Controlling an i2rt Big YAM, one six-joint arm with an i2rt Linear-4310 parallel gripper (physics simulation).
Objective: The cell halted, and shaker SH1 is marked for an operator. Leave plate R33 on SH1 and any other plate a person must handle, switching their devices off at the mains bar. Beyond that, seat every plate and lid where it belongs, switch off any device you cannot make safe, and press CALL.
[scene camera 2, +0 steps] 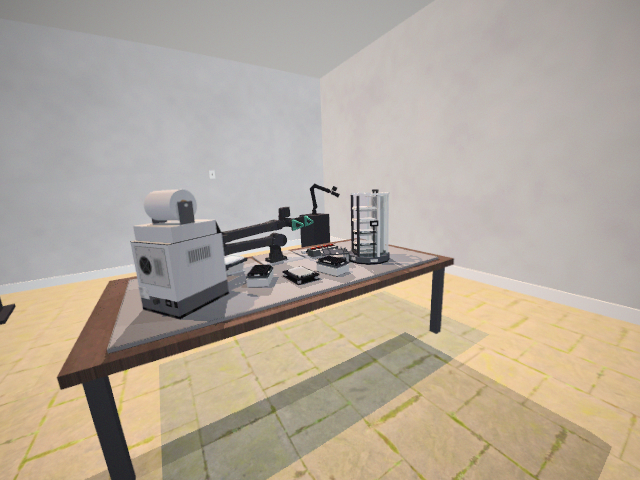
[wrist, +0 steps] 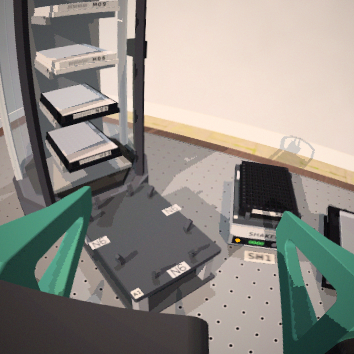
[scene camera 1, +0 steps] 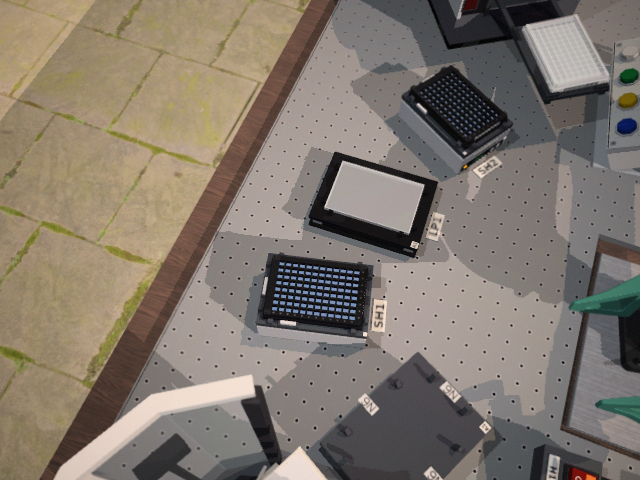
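Seen in the pictures: gripper, fingertip midpoint: (scene camera 2: pixel 308 223) (wrist: pixel 188 209) (scene camera 1: pixel 583 352); arm's base at its link origin: (scene camera 2: pixel 276 259).
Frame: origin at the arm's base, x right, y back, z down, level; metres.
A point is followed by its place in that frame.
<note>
My gripper (scene camera 1: pixel 584 356) @(x -0.133, y -0.185, z -0.232 m) (scene camera 2: pixel 302 222) @(x -0.133, y -0.185, z -0.232 m) (wrist: pixel 188 209) @(x -0.133, y -0.185, z -0.232 m) is open and empty, above the bench, with the dark N6 stand (scene camera 1: pixel 408 423) @(x -0.196, y -0.319, z -0.064 m) (wrist: pixel 150 235) @(x -0.194, y -0.314, z -0.064 m) between its fingertips in the wrist view. A black plate (scene camera 1: pixel 315 291) @(x -0.057, y -0.457, z -0.073 m) (wrist: pixel 265 187) @(x -0.056, y -0.454, z -0.069 m) sits on shaker SH1 (scene camera 1: pixel 310 334) @(x -0.104, y -0.454, z -0.039 m) (wrist: pixel 250 233) @(x -0.070, y -0.383, z -0.035 m), whose amber light and green display show. Another black plate (scene camera 1: pixel 457 105) @(x 0.281, y -0.302, z -0.071 m) sits on shaker SH2 (scene camera 1: pixel 431 135) @(x 0.247, y -0.331, z -0.034 m). A pale-topped plate or lid (scene camera 1: pixel 374 196) @(x 0.118, y -0.402, z -0.040 m) lies on black nest LP1 (scene camera 1: pixel 356 236) @(x 0.065, y -0.418, z -0.009 m). A clear-white plate (scene camera 1: pixel 566 54) @(x 0.365, y -0.160, z -0.119 m) rests on a black support. Part of a red-switched bar (scene camera 1: pixel 584 474) @(x -0.211, y -0.115, z -0.054 m) shows. Button labels are unreadable.
The carousel tower (scene camera 2: pixel 386 227) @(x -0.403, y -0.558, z -0.204 m) (wrist: pixel 140 100) @(x -0.258, y -0.458, z -0.176 m) holds several plates on its levels, beside the N6 stand. A button box (scene camera 1: pixel 620 142) @(x 0.266, y -0.059, z -0.062 m) with white, green, yellow and blue buttons stands at the right in scene camera 1. A large roll-topped machine (scene camera 2: pixel 206 273) @(x 0.556, y -0.359, z -0.131 m) stands at the table's far-left end.
</note>
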